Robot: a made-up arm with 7 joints.
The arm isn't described. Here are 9 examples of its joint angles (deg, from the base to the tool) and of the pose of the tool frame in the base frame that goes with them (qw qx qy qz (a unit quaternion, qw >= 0); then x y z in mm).
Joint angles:
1: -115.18 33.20 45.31 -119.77 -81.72 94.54 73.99
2: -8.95 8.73 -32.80 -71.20 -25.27 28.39 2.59
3: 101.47 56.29 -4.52 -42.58 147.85 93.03 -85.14
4: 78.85 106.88 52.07 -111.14 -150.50 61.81 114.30
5: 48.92 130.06 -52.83 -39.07 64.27 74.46 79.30
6: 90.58 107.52 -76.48 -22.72 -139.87 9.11 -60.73
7: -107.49 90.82 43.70 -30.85 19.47 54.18 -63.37
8: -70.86 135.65 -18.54 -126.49 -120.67 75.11 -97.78
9: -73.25 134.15 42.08 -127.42 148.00 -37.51 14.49
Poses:
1: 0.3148 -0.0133 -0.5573 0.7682 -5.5 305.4 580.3
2: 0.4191 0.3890 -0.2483 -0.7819 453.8 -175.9 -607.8
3: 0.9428 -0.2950 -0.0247 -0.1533 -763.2 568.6 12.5
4: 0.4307 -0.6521 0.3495 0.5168 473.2 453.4 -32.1
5: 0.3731 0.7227 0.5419 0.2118 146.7 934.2 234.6
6: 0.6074 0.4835 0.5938 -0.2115 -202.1 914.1 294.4
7: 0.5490 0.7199 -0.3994 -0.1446 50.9 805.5 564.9
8: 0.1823 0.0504 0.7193 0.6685 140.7 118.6 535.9
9: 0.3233 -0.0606 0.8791 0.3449 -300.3 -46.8 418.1
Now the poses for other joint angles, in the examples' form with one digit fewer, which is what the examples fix.
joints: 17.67 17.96 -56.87 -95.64 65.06 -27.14 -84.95
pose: 0.396 0.377 -0.539 -0.640 106 -222 -575
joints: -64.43 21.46 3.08 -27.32 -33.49 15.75 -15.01
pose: 0.363 0.669 -0.143 -0.632 890 110 -159
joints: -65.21 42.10 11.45 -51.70 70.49 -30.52 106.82
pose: 0.086 -0.492 -0.807 0.315 738 343 226
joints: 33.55 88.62 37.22 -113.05 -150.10 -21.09 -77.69
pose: 0.744 0.238 -0.605 -0.152 390 447 143
